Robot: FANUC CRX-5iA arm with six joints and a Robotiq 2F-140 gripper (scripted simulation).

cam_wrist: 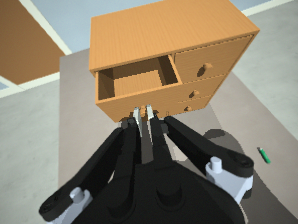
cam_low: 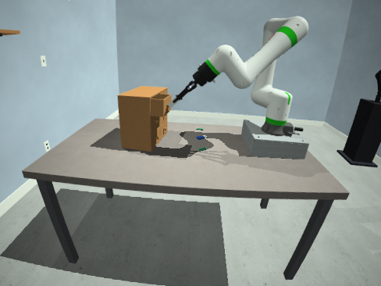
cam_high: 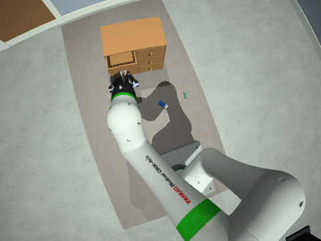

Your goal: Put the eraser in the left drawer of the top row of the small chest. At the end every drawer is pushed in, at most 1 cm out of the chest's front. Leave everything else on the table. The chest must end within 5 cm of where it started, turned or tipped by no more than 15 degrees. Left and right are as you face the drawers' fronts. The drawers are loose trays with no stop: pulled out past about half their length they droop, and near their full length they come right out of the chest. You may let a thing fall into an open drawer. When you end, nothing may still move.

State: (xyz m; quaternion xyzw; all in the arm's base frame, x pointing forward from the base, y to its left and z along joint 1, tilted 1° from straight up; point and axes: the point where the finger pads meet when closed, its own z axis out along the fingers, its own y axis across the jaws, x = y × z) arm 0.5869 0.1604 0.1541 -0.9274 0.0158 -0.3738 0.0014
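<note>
My gripper is now 260 mm above the eraser, 190 mm to the left of it and 150 mm past it. From my hand the other things lie so: small green object 340 mm to the right, 260 mm below, 120 mm behind.
</note>
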